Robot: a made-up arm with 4 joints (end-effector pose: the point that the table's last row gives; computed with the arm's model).
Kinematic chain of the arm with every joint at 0, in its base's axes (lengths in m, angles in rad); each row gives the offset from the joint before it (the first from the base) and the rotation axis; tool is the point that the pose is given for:
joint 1: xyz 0 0 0.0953 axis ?
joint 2: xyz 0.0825 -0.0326 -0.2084 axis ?
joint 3: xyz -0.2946 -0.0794 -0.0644 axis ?
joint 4: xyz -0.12 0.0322 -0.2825 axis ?
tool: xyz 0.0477 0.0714 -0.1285
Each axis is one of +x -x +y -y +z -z.
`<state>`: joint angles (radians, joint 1 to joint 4).
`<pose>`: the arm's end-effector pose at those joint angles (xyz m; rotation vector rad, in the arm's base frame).
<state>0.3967 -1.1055 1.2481 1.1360</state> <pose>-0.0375 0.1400 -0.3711 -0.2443 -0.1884 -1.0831</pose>
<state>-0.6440 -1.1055 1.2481 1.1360</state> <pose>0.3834 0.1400 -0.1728 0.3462 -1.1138 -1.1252</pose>
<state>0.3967 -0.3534 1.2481 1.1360</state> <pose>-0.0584 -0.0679 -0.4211 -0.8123 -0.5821 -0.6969</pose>
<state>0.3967 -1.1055 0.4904 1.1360</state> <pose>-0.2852 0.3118 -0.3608 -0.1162 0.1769 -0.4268</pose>
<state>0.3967 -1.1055 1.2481 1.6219</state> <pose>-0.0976 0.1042 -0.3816 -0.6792 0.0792 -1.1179</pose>
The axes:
joint 1: +y
joint 2: -x
joint 3: -y
joint 4: -x

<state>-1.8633 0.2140 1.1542 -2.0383</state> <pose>0.4169 -0.0396 0.1224 0.0001 -1.6143 2.4162</pose>
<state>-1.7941 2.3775 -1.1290 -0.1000</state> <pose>0.2418 -0.1777 -0.4728 -0.2154 -0.4328 -2.3625</pose>
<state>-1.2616 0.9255 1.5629 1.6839</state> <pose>0.1776 -0.2540 0.1711 1.0957 1.7518 1.6861</pose>
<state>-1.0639 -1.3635 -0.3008 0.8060</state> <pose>0.1427 0.3862 -0.4489 0.3517 -0.8870 0.5303</pose>
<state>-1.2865 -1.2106 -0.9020 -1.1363</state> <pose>0.0385 0.1674 -0.4058 1.5555 0.3319 1.2141</pose>
